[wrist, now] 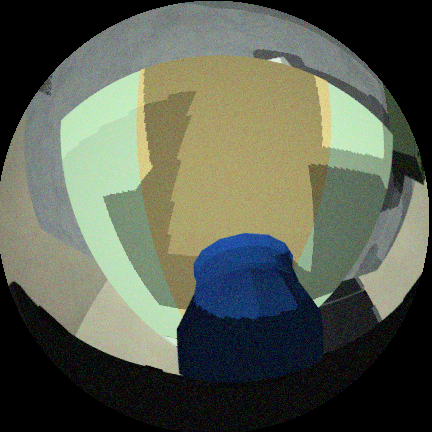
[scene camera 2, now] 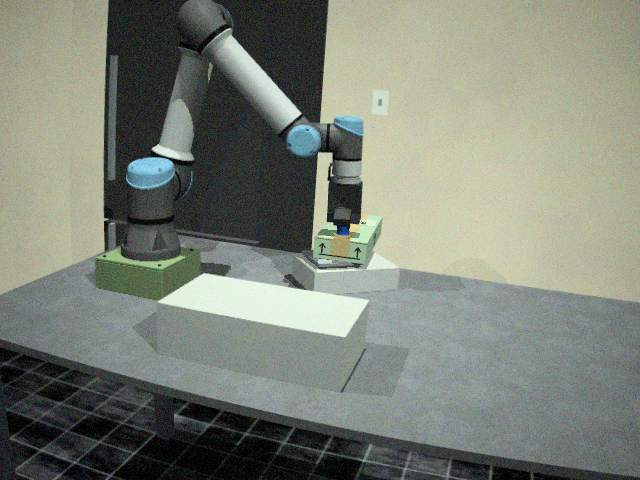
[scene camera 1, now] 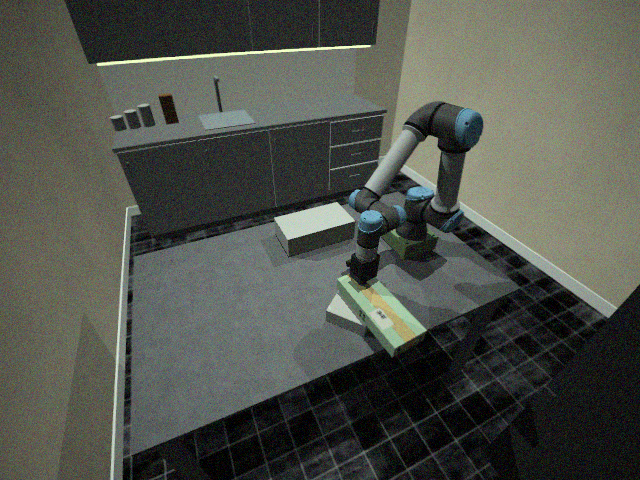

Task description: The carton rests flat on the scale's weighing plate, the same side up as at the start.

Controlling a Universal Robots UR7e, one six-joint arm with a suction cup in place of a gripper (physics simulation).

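Frame: origin at the arm's base, x back, y left, z down, level; centimetres.
Where they show: hand, tool point: (wrist: 237,252) (scene camera 2: 343,238) (scene camera 1: 361,284); arm's base, link origin: (scene camera 2: 150,252) (scene camera 1: 410,231).
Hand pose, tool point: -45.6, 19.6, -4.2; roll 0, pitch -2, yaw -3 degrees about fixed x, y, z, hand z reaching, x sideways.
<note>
Each offset is from my tool point to the centre of the thing, as dx, dy, dz. Level surfaces: height alone.
A light green carton @[-0.8, +10.9, +1.6] (scene camera 1: 382,299) (scene camera 2: 373,240) (wrist: 240,150) with orange tape and a label on top lies broad side up, its end arrows pointing up. My suction cup (scene camera 1: 361,282) (scene camera 2: 342,230) (wrist: 243,250) is on the taped top near one end, with suction on the carton. The scale @[-1.3, -0.2, +8.2] (scene camera 1: 341,312) (scene camera 2: 356,280), a low white body, is under the carton, turned relative to it. Part of its grey weighing plate @[+2.1, -2.3, +4.8] (scene camera 2: 330,264) shows below the carton's near end in scene view 2. The carton's other end juts out past the scale. Whether its underside touches the plate is unclear.
A large white box @[+7.6, -49.2, +6.8] (scene camera 1: 315,227) (scene camera 2: 263,330) stands on the grey table @[dz +12.0] (scene camera 1: 222,310) (scene camera 2: 506,372). The arm's green base block (scene camera 1: 410,248) (scene camera 2: 129,276) stands on the table too. In scene view 1 the scale is near the table's front edge. Kitchen cabinets are behind.
</note>
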